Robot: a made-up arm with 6 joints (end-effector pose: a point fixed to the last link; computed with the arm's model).
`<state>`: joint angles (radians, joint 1 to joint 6).
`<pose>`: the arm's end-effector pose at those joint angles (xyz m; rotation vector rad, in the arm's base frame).
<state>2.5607 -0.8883 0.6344 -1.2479 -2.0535 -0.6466</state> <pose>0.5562 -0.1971 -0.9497 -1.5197 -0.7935 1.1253</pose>
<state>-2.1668 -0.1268 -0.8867 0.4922 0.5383 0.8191</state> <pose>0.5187 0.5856 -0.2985 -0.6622 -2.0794 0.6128</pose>
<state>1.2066 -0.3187 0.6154 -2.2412 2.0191 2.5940</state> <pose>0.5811 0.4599 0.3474 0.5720 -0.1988 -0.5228</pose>
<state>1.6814 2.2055 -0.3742 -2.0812 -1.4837 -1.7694</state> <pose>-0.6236 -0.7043 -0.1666 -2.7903 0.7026 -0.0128</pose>
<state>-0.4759 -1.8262 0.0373 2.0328 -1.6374 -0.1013</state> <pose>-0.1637 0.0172 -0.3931 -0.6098 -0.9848 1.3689</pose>
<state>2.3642 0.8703 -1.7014 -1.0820 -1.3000 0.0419</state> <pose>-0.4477 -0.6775 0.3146 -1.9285 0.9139 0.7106</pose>
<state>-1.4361 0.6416 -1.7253 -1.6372 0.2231 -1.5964</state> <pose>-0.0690 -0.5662 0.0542 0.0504 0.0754 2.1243</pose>
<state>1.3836 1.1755 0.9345 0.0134 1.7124 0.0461</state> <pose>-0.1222 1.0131 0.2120 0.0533 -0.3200 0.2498</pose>
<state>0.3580 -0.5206 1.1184 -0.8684 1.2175 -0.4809</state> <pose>0.5125 0.1035 0.5668 0.2023 0.3979 -1.4247</pose>
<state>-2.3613 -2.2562 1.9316 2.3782 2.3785 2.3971</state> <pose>0.0056 -0.1014 0.3339 0.6967 0.4389 2.0433</pose>
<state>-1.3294 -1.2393 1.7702 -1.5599 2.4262 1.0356</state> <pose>-0.1182 -0.6391 0.3425 2.2215 -1.1409 -0.6127</pose>
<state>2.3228 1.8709 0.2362 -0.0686 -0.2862 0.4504</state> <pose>-0.3855 0.1292 0.9109 -0.9257 2.0618 1.1931</pose>
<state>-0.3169 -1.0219 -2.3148 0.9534 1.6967 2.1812</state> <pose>-0.3110 0.0520 0.0191 1.1423 0.8535 1.7080</pose>
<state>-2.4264 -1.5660 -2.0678 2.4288 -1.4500 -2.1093</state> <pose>-0.4185 -0.0028 0.3285 1.8246 -0.9086 0.3855</pose>
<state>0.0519 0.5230 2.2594 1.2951 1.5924 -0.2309</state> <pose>-0.5480 -0.0182 0.6920 2.0038 -1.9294 -0.7521</pose>
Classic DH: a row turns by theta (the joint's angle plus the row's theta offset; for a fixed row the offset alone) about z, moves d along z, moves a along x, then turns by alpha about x. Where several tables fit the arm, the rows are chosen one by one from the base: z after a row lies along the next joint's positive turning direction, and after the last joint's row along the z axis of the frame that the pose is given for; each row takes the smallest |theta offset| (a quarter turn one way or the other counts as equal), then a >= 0, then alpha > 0; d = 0 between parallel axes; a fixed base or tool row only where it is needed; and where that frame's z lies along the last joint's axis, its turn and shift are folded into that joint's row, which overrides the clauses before.
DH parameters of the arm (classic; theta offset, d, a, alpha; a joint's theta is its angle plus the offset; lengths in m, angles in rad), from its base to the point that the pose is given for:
base (fixed): 0 0.058 0 -1.5708
joint 1: -1.5708 0.089 0.023 1.5708
joint 2: -0.0624 0 0.0641 3.1416
joint 3: 1.5084 -0.113 -0.357 1.5708
joint 4: -1.5708 0.065 0.247 -1.5708
joint 5: 1.5708 -0.138 0.171 -1.5708
joint 6: 1.5708 -0.024 0.38 -1.5708
tool (fixed): -1.5708 -0.038 0 0

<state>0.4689 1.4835 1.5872 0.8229 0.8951 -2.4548</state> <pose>-0.0208 0.4323 -0.0798 -1.7383 -0.7876 -0.2511</pose>
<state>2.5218 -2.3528 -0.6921 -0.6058 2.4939 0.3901</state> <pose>0.4753 -0.1318 -0.6377 -1.1960 0.3815 -0.6410</pose>
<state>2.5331 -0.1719 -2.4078 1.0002 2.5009 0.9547</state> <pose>0.4148 -0.1551 0.5137 -2.6463 -1.6245 -0.1797</pose>
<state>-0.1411 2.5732 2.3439 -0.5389 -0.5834 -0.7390</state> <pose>-0.2759 0.9934 -0.5273 -0.7280 0.5672 -0.4217</pose>
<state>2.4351 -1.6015 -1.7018 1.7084 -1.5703 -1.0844</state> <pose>0.3153 -0.4098 0.1299 -1.1828 -0.4004 -2.6248</pose>
